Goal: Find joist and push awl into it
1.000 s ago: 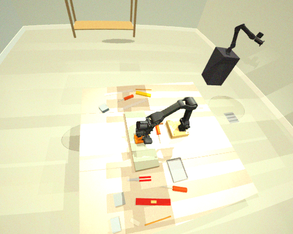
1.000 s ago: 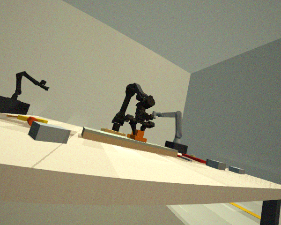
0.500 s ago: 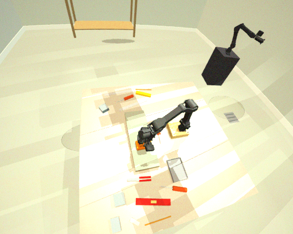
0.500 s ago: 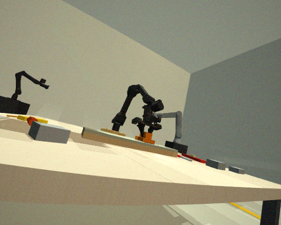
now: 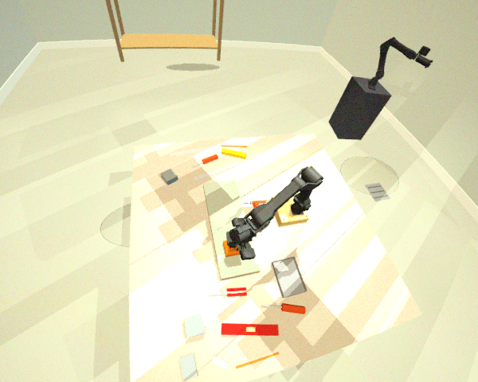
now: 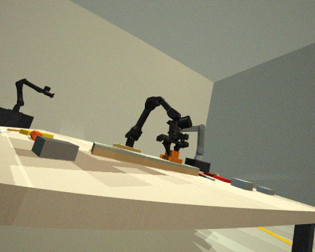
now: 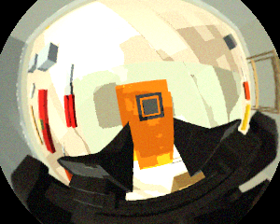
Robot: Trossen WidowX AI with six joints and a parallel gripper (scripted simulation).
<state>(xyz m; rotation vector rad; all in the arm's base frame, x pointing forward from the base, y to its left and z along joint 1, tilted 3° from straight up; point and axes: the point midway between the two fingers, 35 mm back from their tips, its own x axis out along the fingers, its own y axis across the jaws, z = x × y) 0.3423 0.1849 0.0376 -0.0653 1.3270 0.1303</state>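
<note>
My gripper tip is 24 cm past the grey tray, 14 cm to the right of it and 5 cm above it. Also, from my gripper tip: yellow bar (6 cm behind, 64 cm to the right, 6 cm below); orange stud finder (1 cm ahead, 2 cm above); red level (3 cm behind, 34 cm to the left, 5 cm below).
</note>
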